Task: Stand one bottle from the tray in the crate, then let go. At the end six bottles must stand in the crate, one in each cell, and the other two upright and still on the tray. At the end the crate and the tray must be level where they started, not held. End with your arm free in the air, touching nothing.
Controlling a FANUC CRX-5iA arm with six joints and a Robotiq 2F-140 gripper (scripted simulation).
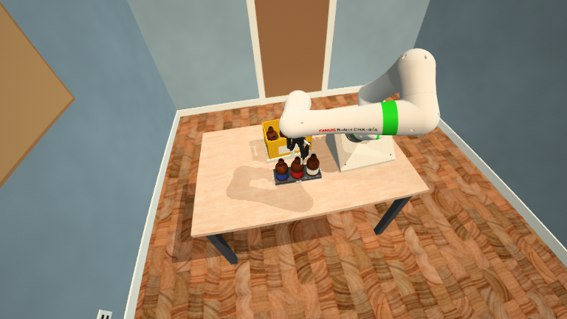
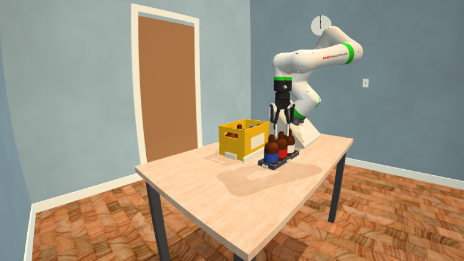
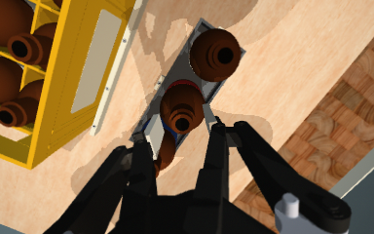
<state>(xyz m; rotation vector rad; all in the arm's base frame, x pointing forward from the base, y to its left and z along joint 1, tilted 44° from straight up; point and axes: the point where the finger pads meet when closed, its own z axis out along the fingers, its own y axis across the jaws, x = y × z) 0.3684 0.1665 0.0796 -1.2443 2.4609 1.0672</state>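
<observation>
Now: the blue-labelled bottle 9 cm ahead of my hand, 1 cm to the left of it and 9 cm below it. Round my hand: yellow crate 5 cm ahead, 23 cm to the right, 9 cm below; then dark tray 16 cm below.
</observation>
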